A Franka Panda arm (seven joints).
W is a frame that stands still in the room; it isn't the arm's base.
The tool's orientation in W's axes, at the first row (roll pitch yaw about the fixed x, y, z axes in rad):
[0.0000, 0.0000, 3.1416]
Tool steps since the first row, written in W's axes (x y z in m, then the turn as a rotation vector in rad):
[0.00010, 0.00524, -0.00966, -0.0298, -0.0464, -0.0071]
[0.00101, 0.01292, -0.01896, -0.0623, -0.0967, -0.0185]
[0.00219, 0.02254, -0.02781, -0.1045, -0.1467, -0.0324]
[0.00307, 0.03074, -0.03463, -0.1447, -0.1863, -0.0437]
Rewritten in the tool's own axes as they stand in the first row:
[-0.00010, -0.00524, -0.00966, 0.0298, 0.0464, -0.0071]
[-0.00101, -0.01292, -0.01896, 0.0623, 0.0967, -0.0185]
[-0.00219, -0.02254, -0.02781, 0.1045, 0.1467, -0.0324]
[-0.00307, -0.03074, -0.03463, 0.1447, 0.1863, -0.0437]

